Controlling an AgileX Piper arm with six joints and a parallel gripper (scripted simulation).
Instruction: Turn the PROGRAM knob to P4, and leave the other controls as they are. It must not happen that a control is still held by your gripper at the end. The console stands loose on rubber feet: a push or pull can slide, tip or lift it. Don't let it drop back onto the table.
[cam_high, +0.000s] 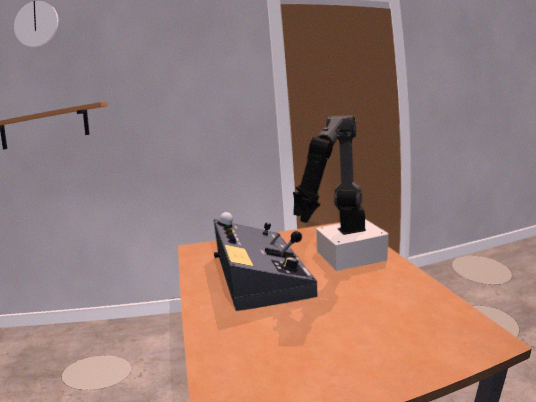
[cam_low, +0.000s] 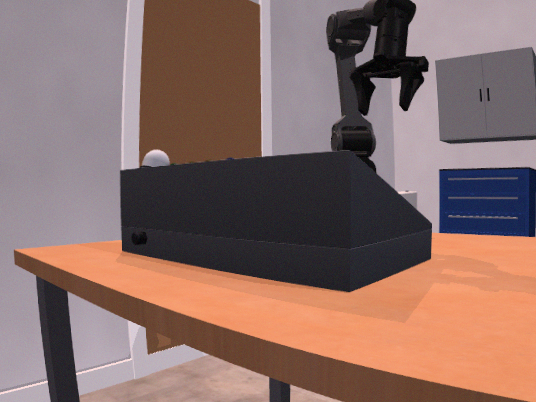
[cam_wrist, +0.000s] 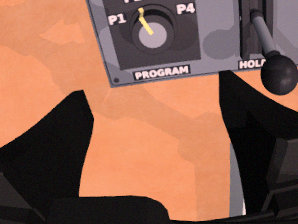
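My hand is 5 cm short of the program knob, 1 cm to the right of it and 14 cm above it. Round my hand: dark console: 8 cm ahead, 17 cm to the right, 16 cm below; check toggle: 5 cm ahead, 23 cm to the right, 15 cm below; black ball-topped lever: 2 cm ahead, 11 cm to the right, 13 cm below.
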